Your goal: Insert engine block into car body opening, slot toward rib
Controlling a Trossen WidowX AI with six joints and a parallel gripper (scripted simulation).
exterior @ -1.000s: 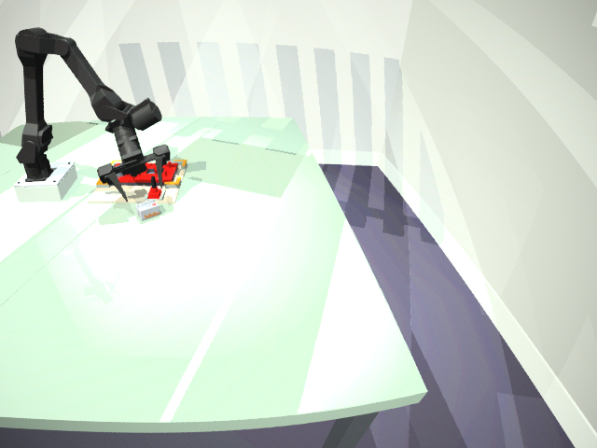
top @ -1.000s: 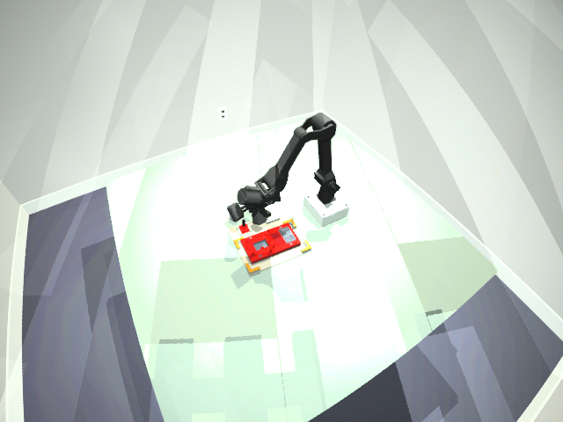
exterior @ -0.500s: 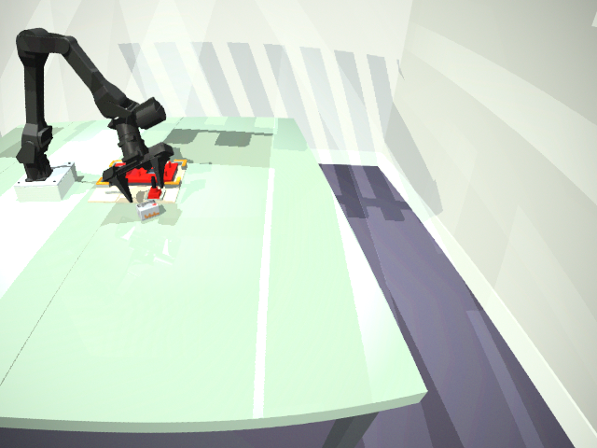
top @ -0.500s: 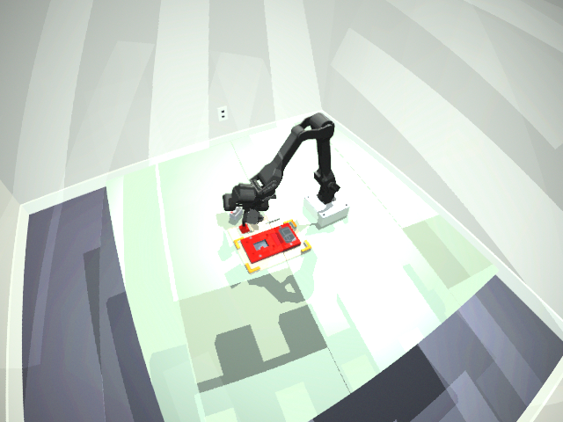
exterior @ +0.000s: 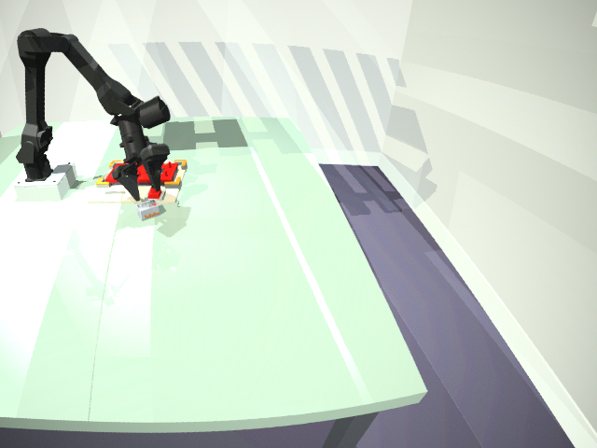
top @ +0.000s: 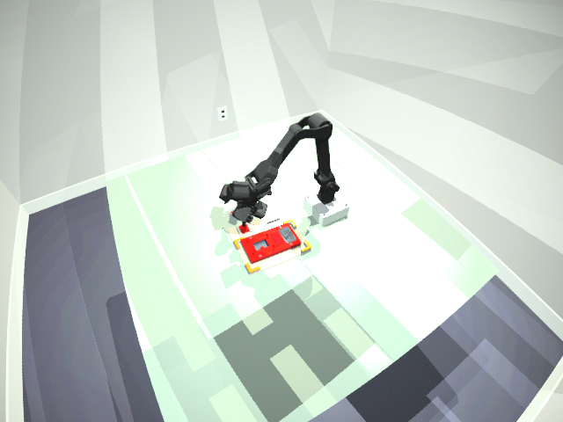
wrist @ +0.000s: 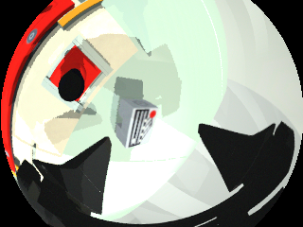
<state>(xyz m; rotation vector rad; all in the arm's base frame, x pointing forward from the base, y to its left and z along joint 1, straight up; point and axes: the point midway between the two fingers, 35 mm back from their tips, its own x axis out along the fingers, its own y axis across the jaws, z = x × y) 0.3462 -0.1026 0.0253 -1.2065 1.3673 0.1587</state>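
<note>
The grey engine block lies 1 cm behind my gripper tip and 4 cm below it.
</note>
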